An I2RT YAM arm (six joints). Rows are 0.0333 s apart.
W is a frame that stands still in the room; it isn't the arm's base.
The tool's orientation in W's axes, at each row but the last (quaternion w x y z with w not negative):
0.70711 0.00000 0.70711 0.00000
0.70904 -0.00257 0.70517 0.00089
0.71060 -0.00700 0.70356 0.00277
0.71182 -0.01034 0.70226 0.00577
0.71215 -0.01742 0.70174 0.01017
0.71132 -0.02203 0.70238 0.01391
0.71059 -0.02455 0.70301 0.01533
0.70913 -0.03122 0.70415 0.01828
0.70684 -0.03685 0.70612 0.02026
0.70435 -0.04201 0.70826 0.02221
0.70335 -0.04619 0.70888 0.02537
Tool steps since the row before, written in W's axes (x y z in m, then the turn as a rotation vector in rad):
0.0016 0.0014 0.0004 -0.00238 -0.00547 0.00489
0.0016 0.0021 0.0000 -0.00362 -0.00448 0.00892
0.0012 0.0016 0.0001 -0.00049 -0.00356 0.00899
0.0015 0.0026 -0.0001 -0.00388 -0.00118 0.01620
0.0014 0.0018 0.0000 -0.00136 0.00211 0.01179
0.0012 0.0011 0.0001 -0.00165 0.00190 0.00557
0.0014 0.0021 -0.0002 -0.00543 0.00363 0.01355
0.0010 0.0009 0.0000 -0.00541 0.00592 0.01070
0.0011 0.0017 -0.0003 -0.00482 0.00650 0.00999
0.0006 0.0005 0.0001 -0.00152 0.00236 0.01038
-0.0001 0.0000 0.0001 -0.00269 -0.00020 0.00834
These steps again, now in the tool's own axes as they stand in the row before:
-0.0004 0.0014 0.0016 -0.00489 -0.00547 -0.00238
0.0000 0.0021 0.0016 -0.00893 -0.00448 -0.00359
-0.0001 0.0016 0.0012 -0.00897 -0.00361 -0.00045
0.0001 0.0026 0.0016 -0.01624 -0.00120 -0.00369
0.0000 0.0017 0.0015 -0.01183 0.00204 -0.00111
-0.0001 0.0010 0.0013 -0.00561 0.00192 -0.00148
0.0002 0.0020 0.0015 -0.01365 0.00375 -0.00508
0.0000 0.0008 0.0011 -0.01085 0.00608 -0.00491
0.0003 0.0016 0.0012 -0.01015 0.00663 -0.00428
-0.0001 0.0004 0.0006 -0.01044 0.00220 -0.00137
-0.0001 0.0000 -0.0001 -0.00831 -0.00017 -0.00277

